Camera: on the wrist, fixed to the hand. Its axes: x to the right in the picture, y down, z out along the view.
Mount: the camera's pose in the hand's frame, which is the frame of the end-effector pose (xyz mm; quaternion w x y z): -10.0 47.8 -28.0 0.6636 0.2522 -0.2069 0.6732
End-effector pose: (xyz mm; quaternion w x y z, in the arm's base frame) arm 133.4 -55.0 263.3 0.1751 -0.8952 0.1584 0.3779
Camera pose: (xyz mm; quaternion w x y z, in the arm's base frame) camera 124.3 -108.1 279.6 0.1203 -0.3651 0.7669 0.5139
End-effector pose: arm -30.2 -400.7 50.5 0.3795 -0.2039 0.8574 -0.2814
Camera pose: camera -51.9 -349.6 40.9 0.6701 0.4794 0.5568 -0.1053
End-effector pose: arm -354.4 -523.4 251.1 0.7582 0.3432 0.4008 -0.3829
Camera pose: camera -327.0 -474.7 257.6 0.7573 0.6096 -0.2185 0.0842
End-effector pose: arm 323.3 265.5 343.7 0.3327 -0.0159 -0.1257 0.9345
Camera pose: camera 304.7 229.8 304.3 0.4303 -0.1821 -0.0941 -0.8791
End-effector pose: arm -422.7 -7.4 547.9 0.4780 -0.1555 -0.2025 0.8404
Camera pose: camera -440.4 -32.7 500.9 0.2512 -0.0549 -0.0834 -0.9628
